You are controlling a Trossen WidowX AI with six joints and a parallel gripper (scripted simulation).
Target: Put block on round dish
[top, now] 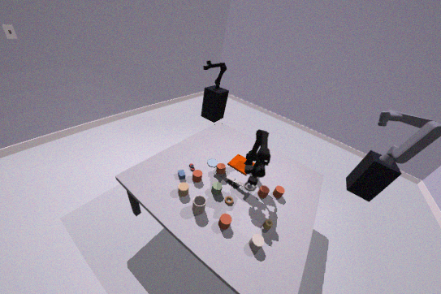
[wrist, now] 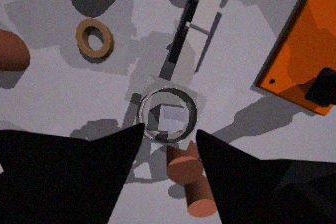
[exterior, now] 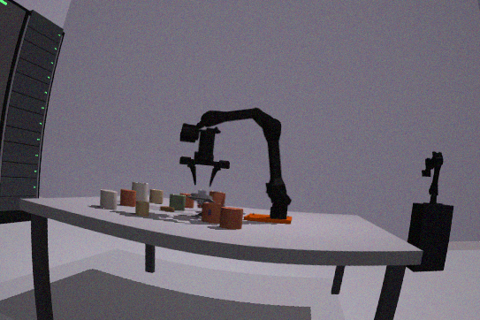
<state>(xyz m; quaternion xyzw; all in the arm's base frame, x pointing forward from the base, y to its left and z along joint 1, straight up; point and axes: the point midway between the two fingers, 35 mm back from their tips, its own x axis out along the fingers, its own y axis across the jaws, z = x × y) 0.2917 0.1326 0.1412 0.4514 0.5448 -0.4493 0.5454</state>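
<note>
The grey block is 30 mm below my gripper tip. Round my gripper tip: balance: 120 mm to the right, 100 mm below; pale round dish: 80 mm behind, 380 mm to the right, 120 mm below; balance beam: 120 mm to the right, 80 mm below.
</note>
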